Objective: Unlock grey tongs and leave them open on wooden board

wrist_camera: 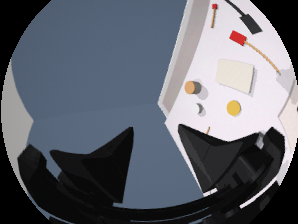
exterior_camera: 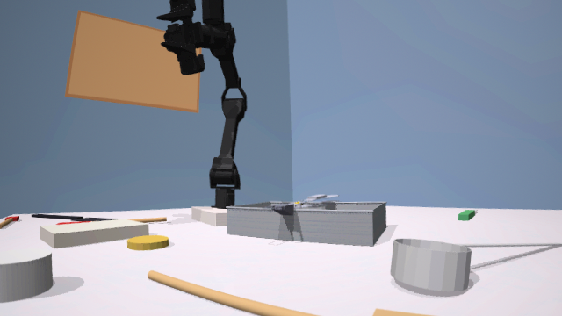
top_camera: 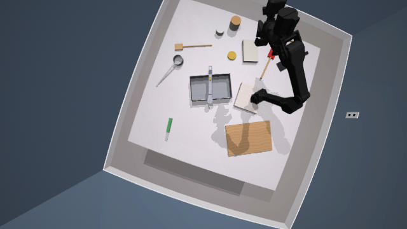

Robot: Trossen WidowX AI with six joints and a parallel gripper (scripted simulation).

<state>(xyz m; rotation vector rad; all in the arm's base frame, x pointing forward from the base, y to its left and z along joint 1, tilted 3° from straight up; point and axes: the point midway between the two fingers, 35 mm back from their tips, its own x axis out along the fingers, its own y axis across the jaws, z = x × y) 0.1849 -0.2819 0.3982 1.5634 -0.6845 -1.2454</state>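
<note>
Now: gripper tip 36 cm above the yellow lock piece, 23 cm to the right of it and 17 cm short of it. The rest, counted from my gripper tip: white block: 42 cm below, 10 cm behind, 9 cm to the right; then red-handled tool: 42 cm below, 27 cm behind, 5 cm to the right; then grey roasting tin: 40 cm below, 28 cm to the left, 15 cm ahead.
</note>
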